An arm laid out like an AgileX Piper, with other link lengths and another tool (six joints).
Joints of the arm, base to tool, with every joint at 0 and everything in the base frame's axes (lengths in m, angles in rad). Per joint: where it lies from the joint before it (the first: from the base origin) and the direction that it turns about. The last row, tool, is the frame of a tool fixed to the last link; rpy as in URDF.
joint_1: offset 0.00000 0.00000 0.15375 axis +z
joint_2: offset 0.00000 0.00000 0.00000 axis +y
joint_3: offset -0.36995 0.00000 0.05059 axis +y
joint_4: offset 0.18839 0.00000 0.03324 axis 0.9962 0 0.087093
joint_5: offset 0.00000 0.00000 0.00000 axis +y
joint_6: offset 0.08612 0.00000 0.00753 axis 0.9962 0 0.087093
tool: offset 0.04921 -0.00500 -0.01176 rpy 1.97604 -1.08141 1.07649
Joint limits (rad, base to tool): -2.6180..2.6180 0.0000..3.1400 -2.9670..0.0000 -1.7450..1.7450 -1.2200..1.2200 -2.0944..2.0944
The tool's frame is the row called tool.
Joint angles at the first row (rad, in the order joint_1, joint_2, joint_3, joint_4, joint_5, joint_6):
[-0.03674 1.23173 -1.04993 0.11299 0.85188 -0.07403]
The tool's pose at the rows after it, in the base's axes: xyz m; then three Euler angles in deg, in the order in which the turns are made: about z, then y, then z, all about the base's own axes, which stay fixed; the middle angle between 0 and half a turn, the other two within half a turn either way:
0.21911 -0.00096 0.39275 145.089 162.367 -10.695
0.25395 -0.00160 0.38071 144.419 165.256 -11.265
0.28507 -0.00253 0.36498 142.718 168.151 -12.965
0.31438 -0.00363 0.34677 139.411 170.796 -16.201
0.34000 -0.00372 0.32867 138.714 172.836 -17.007
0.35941 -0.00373 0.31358 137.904 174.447 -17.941
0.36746 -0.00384 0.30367 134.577 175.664 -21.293
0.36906 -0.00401 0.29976 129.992 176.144 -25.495
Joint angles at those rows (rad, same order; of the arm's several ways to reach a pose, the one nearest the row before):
[-0.03676 1.34971 -1.11398 0.12164 0.84988 -0.09202]
[-0.03672 1.46218 -1.17168 0.12817 0.84573 -0.09543]
[-0.03674 1.56691 -1.22325 0.13037 0.84349 -0.09548]
[-0.03672 1.66825 -1.27535 0.13035 0.84162 -0.09602]
[-0.03675 1.75734 -1.32313 0.13900 0.83533 -0.09775]
[-0.03673 1.82709 -1.36532 0.14534 0.83530 -0.09772]
[-0.03675 1.86248 -1.37901 0.14709 0.83534 -0.09774]
[-0.03675 1.87310 -1.37899 0.14710 0.83534 -0.10466]

